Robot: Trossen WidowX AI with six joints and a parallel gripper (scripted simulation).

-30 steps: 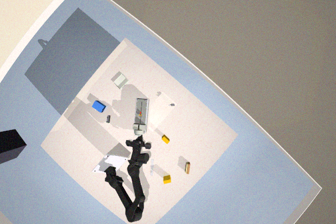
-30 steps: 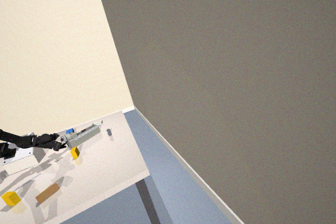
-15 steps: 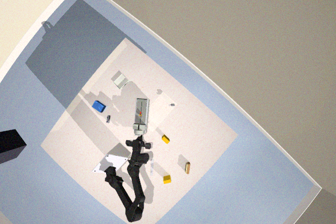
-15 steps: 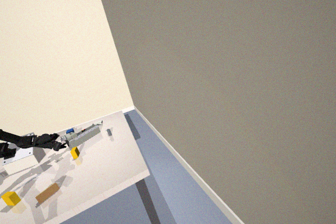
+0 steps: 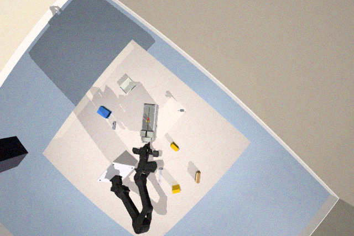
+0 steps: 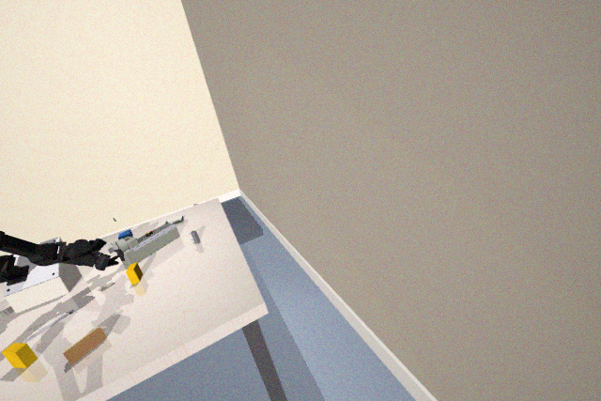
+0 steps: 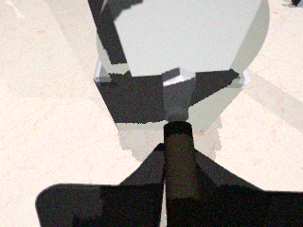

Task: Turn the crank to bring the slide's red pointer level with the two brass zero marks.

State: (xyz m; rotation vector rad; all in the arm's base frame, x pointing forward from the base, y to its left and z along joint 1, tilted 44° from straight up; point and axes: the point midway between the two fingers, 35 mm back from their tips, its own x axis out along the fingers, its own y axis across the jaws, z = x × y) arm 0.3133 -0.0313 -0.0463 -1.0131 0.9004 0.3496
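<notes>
Right now the crank is 40 mm above my gripper tip. From my gripper tip the other things lie so: blue block (100 mm behind, 410 mm to the left, 10 mm below); then dark brown crank handle (10 mm behind, 10 mm to the right, 30 mm above); then red pointer (130 mm ahead, 120 mm to the left, 50 mm above).
</notes>
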